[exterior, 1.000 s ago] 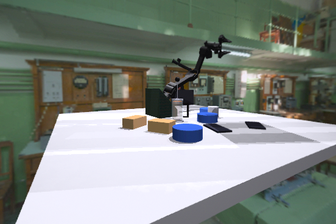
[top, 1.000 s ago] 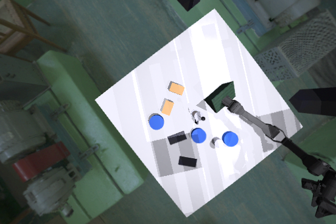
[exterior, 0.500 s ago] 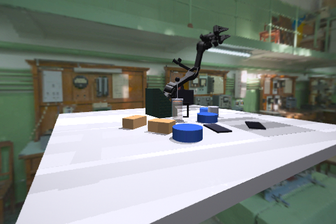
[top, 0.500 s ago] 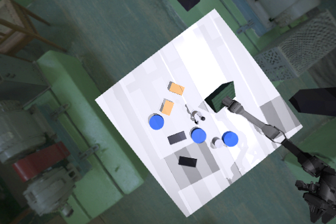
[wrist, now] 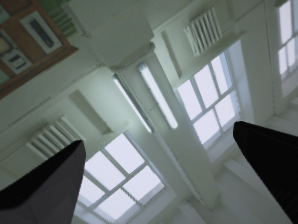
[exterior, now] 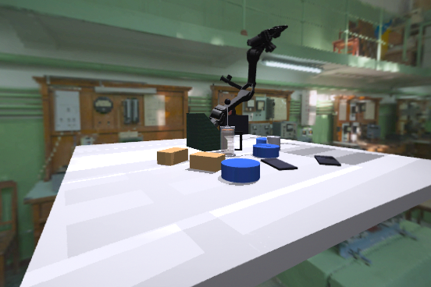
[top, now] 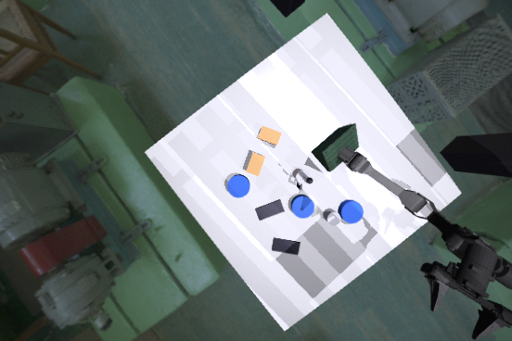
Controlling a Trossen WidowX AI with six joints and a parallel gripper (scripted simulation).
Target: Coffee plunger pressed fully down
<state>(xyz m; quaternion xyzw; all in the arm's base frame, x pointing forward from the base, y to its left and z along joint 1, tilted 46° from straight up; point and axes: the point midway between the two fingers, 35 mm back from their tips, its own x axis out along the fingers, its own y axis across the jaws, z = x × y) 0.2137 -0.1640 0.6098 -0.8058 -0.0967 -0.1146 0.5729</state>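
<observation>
The coffee press is 1 cm ahead of my gripper tip, 36 cm to the right of it and 53 cm below it.
</observation>
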